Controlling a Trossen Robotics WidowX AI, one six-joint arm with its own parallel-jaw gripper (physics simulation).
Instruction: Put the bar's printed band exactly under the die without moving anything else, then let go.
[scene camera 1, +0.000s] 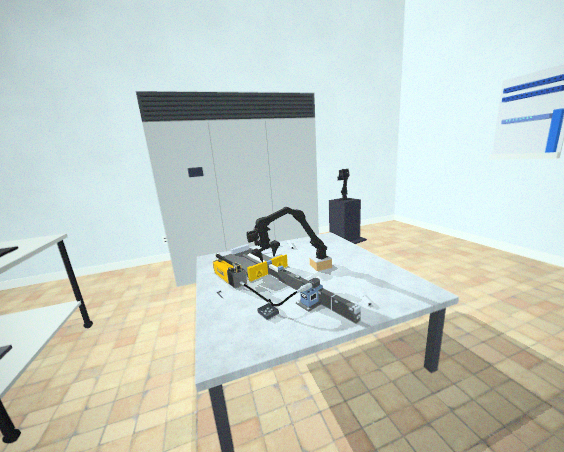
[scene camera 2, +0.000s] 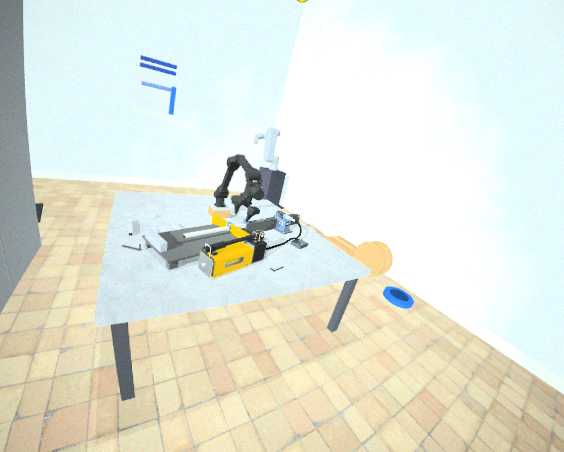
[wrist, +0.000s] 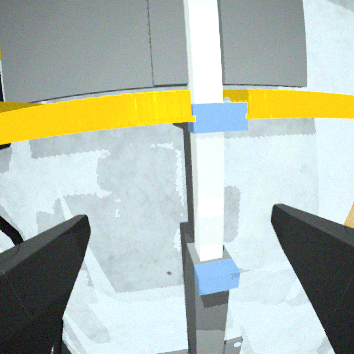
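Seen in the pictures: gripper, fingertip midpoint: (scene camera 1: 268, 259) (scene camera 2: 240, 218) (wrist: 180, 219); arm's base, origin of the base link: (scene camera 1: 321, 257) (scene camera 2: 219, 205).
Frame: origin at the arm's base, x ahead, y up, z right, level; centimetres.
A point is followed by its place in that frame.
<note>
The white square bar (scene camera 2: 206, 232) {x 37.7, y -0.3, z 28.4 cm} (wrist: 209, 200) {x 33.9, y 0.2, z 6.9 cm} lies lengthwise over the dark bed and through a gap in the yellow guard (scene camera 1: 257, 271) {x 44.3, y -1.8, z 11.7 cm} (wrist: 100, 111) {x 41.5, y 2.5, z 13.0 cm}. In the wrist view a blue block (wrist: 220, 117) {x 34.7, y 2.5, z 13.1 cm} is at that gap, and a second blue block (wrist: 217, 276) {x 33.2, y 2.5, z 1.3 cm} is at the bar's near end, on the dark rail (scene camera 1: 345, 305) {x 27.3, y -0.1, z -50.7 cm} (wrist: 209, 320) {x 32.0, y 0.7, z -6.8 cm}. My gripper (scene camera 1: 267, 256) {x 37.3, y 5.9, z 8.4 cm} (scene camera 2: 242, 217) {x 37.3, y 5.9, z 8.4 cm} (wrist: 180, 219) {x 37.3, y 5.9, z 8.4 cm} is open and empty, its fingers on either side of the bar, beyond the guard. A blue unit (scene camera 1: 310, 296) {x 35.4, y -0.6, z -34.2 cm} (scene camera 2: 283, 224) {x 36.6, y -1.1, z -28.3 cm} stands beside the rail. I cannot make out the printed band or the die.
A yellow machine (scene camera 1: 222, 271) {x 63.9, y -0.6, z 24.3 cm} (scene camera 2: 235, 259) {x 64.5, y -1.0, z 28.0 cm} stands beside the dark bed (wrist: 90, 50) {x 43.3, y -1.8, z 17.5 cm}. A black cable runs from it to the blue unit, passing the control pad (scene camera 1: 268, 311) {x 55.3, y -6.7, z -24.7 cm} (scene camera 2: 299, 244) {x 55.0, y -6.9, z -26.9 cm}. A small hex key (scene camera 1: 219, 293) {x 71.8, y -6.1, z 6.6 cm} (scene camera 2: 276, 269) {x 72.1, y -6.2, z 8.9 cm} lies on the table.
</note>
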